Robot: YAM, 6 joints.
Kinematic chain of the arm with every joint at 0, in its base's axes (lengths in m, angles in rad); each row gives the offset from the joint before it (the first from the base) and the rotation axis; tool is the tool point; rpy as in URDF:
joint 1: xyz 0 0 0.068 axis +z
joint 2: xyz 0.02 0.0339 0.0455 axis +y
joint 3: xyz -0.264 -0.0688 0 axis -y
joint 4: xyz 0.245 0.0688 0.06 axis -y
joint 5: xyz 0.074 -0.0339 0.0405 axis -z
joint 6: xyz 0.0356 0 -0.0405 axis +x
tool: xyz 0 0 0 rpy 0 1.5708 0
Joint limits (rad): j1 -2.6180..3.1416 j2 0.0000..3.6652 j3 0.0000..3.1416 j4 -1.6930..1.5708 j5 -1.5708..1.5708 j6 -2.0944..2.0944
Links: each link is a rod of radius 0.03 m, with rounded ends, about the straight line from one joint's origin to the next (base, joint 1, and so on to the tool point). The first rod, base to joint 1, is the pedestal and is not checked.
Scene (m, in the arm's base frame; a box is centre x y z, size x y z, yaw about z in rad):
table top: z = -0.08
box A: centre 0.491 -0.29 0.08 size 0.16 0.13 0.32 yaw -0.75
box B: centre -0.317 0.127 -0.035 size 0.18 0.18 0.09 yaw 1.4
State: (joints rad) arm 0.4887 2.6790 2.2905 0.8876 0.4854 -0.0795
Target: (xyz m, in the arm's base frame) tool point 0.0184 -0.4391 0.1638
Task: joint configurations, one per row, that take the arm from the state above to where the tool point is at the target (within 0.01 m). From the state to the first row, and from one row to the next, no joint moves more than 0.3 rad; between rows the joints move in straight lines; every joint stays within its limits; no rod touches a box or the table.
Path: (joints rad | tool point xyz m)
1: 0.2469 2.5244 2.1751 0.7786 0.5478 -0.0848 | 0.5679 0.1240 0.2823
2: 0.0052 2.3698 2.0598 0.6696 0.6103 -0.0900 | 0.5575 -0.0175 0.3163
3: -0.2366 2.2152 1.9444 0.5606 0.6727 -0.0953 | 0.5084 -0.1454 0.3459
4: -0.4783 2.0606 1.8290 0.4516 0.7351 -0.1005 | 0.4279 -0.2488 0.3705
5: -0.7201 1.9061 1.7136 0.3426 0.7976 -0.1058 | 0.3264 -0.3202 0.3896
6: -0.9708 1.9681 1.5172 0.5148 0.7890 -0.0970 | 0.2432 -0.4003 0.3105
7: -1.2216 2.0302 1.3208 0.6870 0.7804 -0.0883 | 0.1343 -0.4420 0.2338
8: -1.4724 2.0923 1.1244 0.8592 0.7719 -0.0795 | 0.0184 -0.4391 0.1638

